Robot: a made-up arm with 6 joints.
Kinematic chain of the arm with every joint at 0, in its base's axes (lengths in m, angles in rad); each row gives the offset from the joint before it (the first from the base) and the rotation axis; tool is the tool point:
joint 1: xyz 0 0 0.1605 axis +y
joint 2: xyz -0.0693 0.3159 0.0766 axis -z
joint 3: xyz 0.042 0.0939 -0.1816 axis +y
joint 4: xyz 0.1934 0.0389 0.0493 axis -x
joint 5: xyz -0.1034 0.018 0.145 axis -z
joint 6: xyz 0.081 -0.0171 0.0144 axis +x
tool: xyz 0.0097 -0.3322 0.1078
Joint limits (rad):
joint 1: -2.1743..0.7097
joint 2: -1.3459..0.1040
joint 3: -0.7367..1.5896
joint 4: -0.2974..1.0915
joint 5: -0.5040..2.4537
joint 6: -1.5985..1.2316
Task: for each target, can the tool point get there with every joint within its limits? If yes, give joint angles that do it. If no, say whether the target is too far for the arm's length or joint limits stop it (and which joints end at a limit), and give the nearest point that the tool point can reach.
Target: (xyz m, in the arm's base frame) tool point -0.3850 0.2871 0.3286
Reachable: yes | joints 0.3966 -0.9222 0.0430 0.6635 1.9570 0.4296
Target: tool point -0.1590 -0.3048 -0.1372
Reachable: no: joint limits stop it (at a limit: joint 2, joint 3) | nearest point -0.1362 -0.0542 -0.0944 | short by 0.255 m
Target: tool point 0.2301 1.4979 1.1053
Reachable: no: too far | nearest point 0.1302 0.8730 0.5762 | short by 0.825 m
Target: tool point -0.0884 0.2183 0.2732
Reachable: yes | joints -1.7938 -0.4625 0.4300 0.2714 0.4641 0.6251
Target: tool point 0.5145 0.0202 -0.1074
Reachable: no: joint limits stop it (at a limit: joint 2, joint 3, joint 4) | nearest point 0.4515 0.1050 -0.0746 | short by 0.111 m
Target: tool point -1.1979 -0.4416 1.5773
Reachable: no: too far | nearest point -0.4194 0.2026 0.6514 | short by 1.371 m
